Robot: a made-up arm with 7 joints.
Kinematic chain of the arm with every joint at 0, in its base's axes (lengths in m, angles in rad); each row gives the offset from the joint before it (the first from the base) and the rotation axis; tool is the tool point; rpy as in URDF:
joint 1: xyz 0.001 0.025 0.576 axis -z
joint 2: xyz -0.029 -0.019 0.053 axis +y
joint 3: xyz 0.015 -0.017 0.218 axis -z
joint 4: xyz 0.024 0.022 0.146 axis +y
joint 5: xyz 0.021 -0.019 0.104 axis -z
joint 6: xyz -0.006 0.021 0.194 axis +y
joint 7: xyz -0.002 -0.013 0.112 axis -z
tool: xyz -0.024 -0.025 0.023 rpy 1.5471 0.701 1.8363
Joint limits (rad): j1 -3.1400..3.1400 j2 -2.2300..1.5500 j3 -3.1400..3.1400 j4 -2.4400..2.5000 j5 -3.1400..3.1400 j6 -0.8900..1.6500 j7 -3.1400..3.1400
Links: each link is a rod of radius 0.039 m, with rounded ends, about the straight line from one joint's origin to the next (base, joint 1, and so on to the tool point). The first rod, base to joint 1, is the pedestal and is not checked.
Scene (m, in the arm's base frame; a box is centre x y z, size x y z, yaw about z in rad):
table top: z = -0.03
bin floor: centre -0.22 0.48 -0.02 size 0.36 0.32 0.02 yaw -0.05
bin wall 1: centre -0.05 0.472 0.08 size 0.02 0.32 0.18 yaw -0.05
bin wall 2: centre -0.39 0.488 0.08 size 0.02 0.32 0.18 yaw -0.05
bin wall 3: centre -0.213 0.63 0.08 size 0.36 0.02 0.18 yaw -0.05
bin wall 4: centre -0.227 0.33 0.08 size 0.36 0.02 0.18 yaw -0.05
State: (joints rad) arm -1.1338 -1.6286 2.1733 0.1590 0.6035 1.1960 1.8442
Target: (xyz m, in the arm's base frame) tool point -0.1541 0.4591 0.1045
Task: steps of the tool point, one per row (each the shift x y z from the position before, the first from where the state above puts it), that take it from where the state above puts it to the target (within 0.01 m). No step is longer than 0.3 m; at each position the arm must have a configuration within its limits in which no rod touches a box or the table.
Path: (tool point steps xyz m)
1: -0.2414 0.0792 0.0279
2: -0.1971 0.1510 0.0406
3: -0.1321 0.1999 0.0504
4: -0.0575 0.2208 0.0569
5: 0.0143 0.2141 0.0595
6: 0.0735 0.1853 0.0578
7: 0.0647 0.1275 -0.1953
8: 0.1292 0.0688 -0.1842
9: 0.1610 -0.0026 -0.1539
10: 0.1586 -0.0709 -0.1123

